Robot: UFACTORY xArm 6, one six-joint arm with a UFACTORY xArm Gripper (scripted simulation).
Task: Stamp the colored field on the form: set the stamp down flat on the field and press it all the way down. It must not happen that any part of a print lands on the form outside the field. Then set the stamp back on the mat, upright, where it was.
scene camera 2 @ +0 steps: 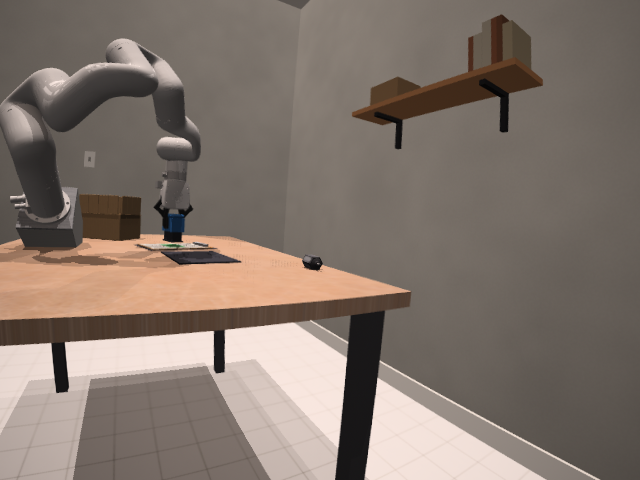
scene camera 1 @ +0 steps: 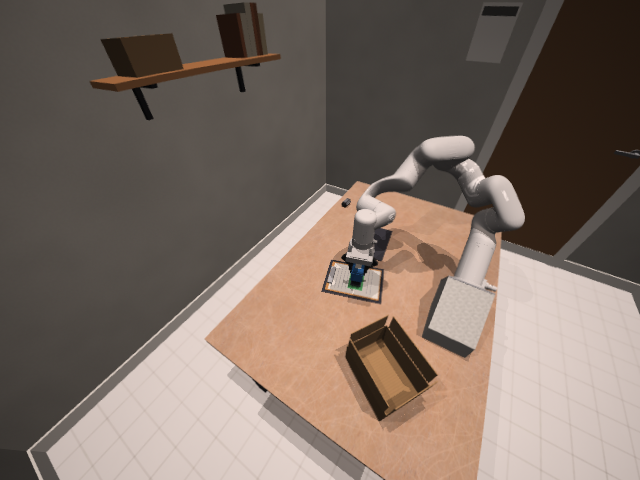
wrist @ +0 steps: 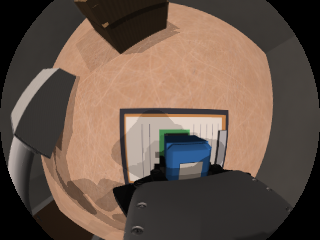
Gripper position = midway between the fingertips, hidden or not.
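The gripper [scene camera 2: 173, 228] [wrist: 179, 164] shares the scene with a dark mat [scene camera 2: 194, 257] and a blue stamp [wrist: 186, 156]. There is also a cardboard box, visible at [scene camera 1: 380, 355] and again at [scene camera 2: 100, 216].
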